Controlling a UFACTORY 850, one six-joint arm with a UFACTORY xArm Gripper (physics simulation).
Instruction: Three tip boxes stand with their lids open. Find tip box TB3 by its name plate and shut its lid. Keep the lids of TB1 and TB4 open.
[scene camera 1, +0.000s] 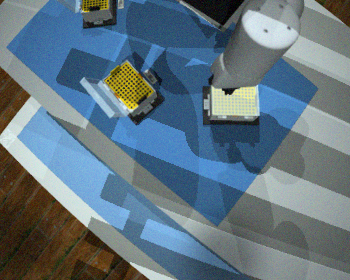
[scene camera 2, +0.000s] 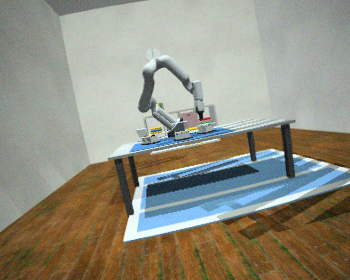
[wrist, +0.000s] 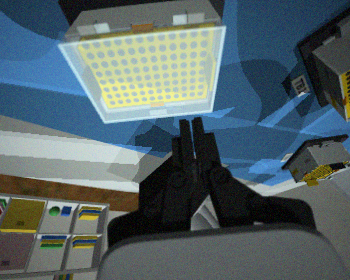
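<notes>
A tip box (scene camera 1: 234, 102) (wrist: 150, 70) at the right of the blue mat has its clear lid lying over its yellow rack; whether the lid is fully down I cannot tell. Its name plate is hidden. The middle box (scene camera 1: 131, 86) (wrist: 336, 62) has its lid (scene camera 1: 102, 97) open; its name plate (scene camera 1: 150, 76) (wrist: 300, 85) seems to read TB1. A third box (scene camera 1: 99, 15) (wrist: 320, 159) stands farther off, its lid (scene camera 1: 70, 4) open, its name unreadable. My gripper (scene camera 1: 229, 91) (wrist: 191, 130) is shut and empty, at the edge of the covered box opposite its two hinge tabs.
A blue mat (scene camera 1: 165, 135) lies under the boxes on the striped table (scene camera 2: 265, 123). A compartment organizer (wrist: 104, 220) with coloured items shows at the lower left of the wrist view. A black-topped object (scene camera 1: 215, 9) lies beyond the boxes, near the arm.
</notes>
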